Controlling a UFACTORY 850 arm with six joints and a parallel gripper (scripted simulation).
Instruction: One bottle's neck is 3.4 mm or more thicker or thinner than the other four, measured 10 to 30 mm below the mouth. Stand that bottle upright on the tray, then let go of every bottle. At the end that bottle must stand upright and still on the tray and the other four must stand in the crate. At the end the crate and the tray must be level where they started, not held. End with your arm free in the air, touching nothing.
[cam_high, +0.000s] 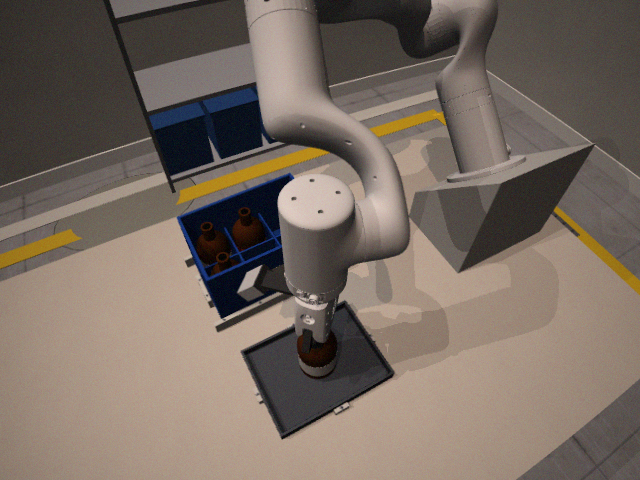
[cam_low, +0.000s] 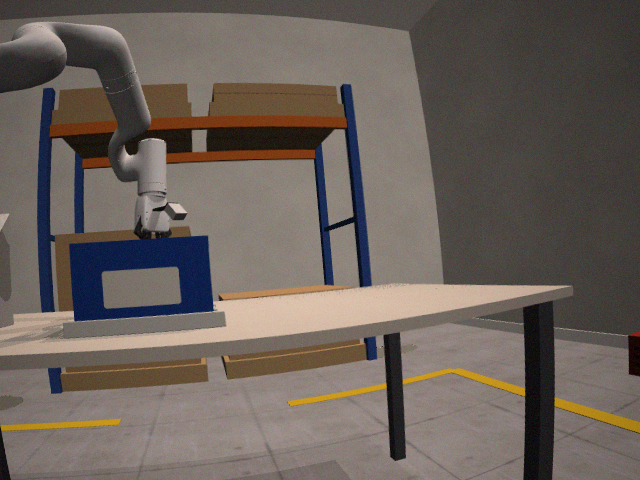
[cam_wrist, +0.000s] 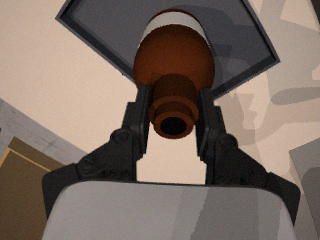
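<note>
Right now my hand is 70 mm above the brown bottle. From my hand the other things lie so: dark grey tray (160 mm below); crate (30 mm ahead, 270 mm to the right, 90 mm below).
</note>
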